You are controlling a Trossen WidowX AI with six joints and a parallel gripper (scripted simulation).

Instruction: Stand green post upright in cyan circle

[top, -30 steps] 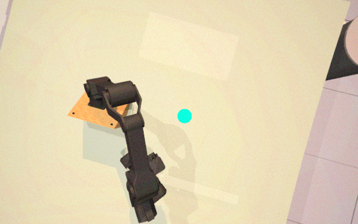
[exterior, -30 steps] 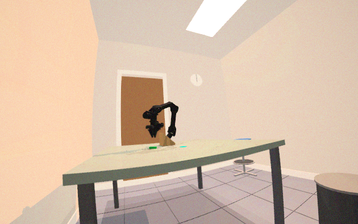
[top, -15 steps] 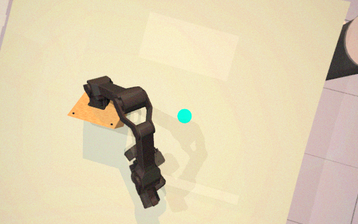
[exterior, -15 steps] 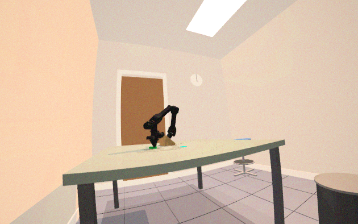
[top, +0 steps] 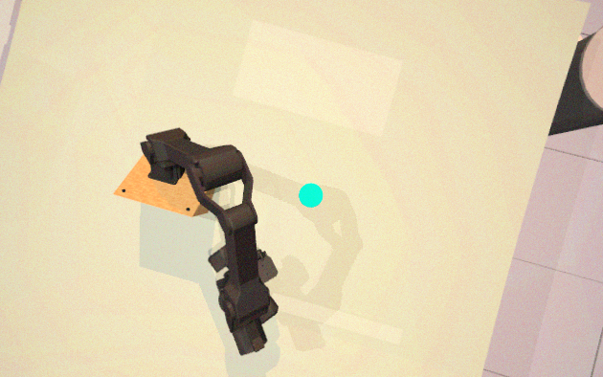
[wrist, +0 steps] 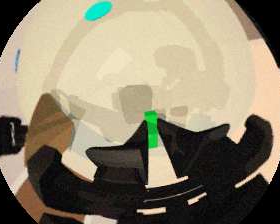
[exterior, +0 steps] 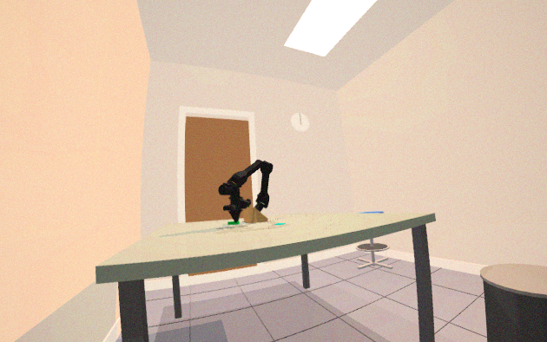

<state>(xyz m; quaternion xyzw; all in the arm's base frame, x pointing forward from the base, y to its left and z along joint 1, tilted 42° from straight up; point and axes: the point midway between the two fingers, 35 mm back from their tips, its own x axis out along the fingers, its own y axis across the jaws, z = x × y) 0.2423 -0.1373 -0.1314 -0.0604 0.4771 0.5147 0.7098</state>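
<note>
Now: gripper tip 9 cm short of the cyan circle, 23 cm to the right of it and 2 cm above it. Round my gripper tip: green post: 1 cm behind, 2 cm to the right.
</note>
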